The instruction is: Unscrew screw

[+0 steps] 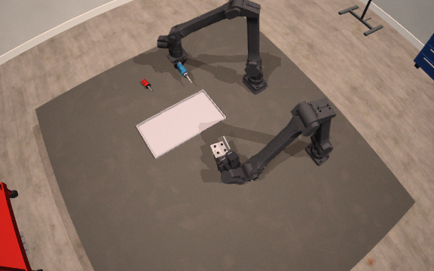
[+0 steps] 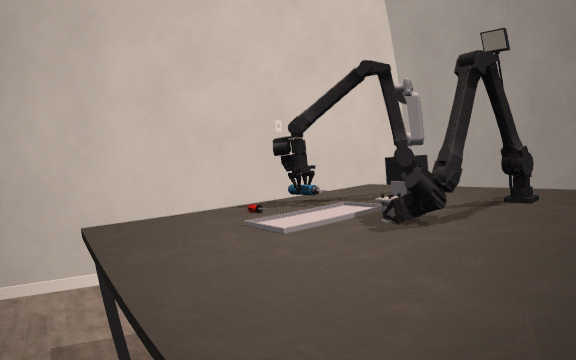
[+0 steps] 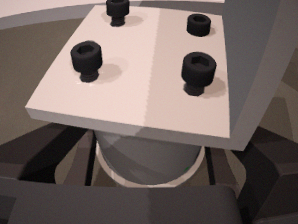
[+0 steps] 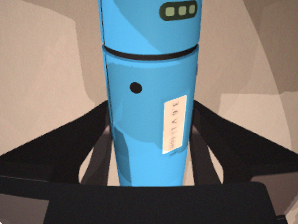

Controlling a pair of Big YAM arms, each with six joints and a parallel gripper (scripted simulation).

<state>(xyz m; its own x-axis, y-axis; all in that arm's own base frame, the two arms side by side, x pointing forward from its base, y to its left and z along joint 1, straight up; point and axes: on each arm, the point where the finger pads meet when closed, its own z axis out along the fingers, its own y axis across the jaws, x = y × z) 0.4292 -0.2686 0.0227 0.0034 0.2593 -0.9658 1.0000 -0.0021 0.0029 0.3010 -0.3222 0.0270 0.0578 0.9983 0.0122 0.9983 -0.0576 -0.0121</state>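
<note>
The white bracket plate lies 50 mm above my left hand. Also, from my left hand: red tool (580 mm to the right, 90 mm ahead, 10 mm below); flat white tray (260 mm to the right, 60 mm ahead, 20 mm below).
</note>
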